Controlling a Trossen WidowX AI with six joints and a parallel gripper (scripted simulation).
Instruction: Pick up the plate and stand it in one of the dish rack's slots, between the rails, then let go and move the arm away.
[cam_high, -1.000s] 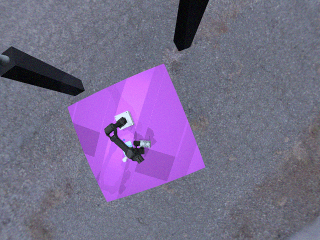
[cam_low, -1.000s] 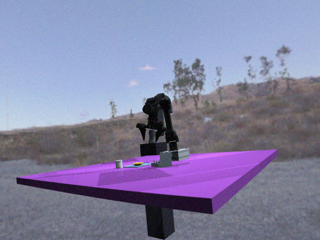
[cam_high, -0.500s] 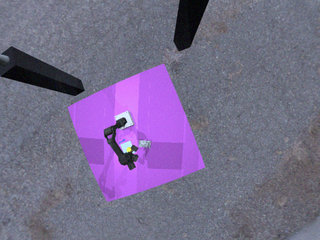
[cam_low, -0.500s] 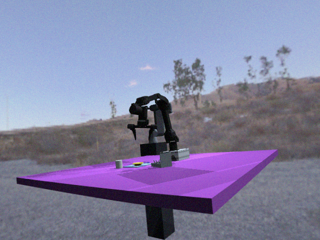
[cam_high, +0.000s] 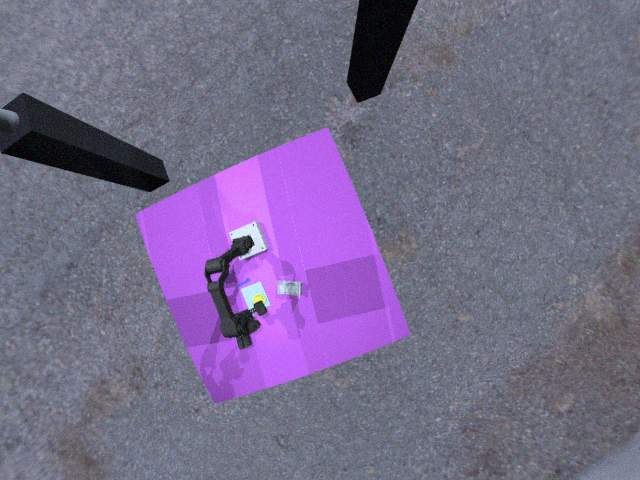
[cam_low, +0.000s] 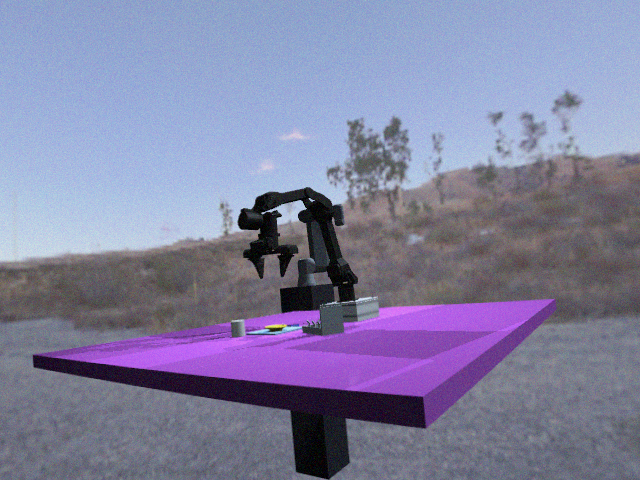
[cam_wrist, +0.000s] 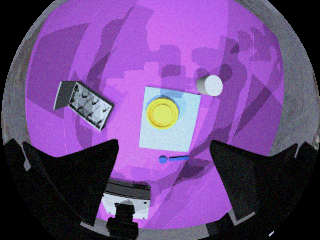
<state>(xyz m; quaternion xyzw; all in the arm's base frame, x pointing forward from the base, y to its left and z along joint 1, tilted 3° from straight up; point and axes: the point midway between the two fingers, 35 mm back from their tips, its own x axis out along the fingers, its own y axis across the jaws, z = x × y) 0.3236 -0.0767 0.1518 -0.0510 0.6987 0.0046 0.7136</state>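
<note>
Right now the yellow plate is 10 mm behind my gripper tip, 10 mm to the right of it and 160 mm below it. From my gripper tip the other things lie so: light-blue mat 30 mm behind, 30 mm to the right, 180 mm below; then grey dish rack 180 mm to the left, 160 mm below.
</note>
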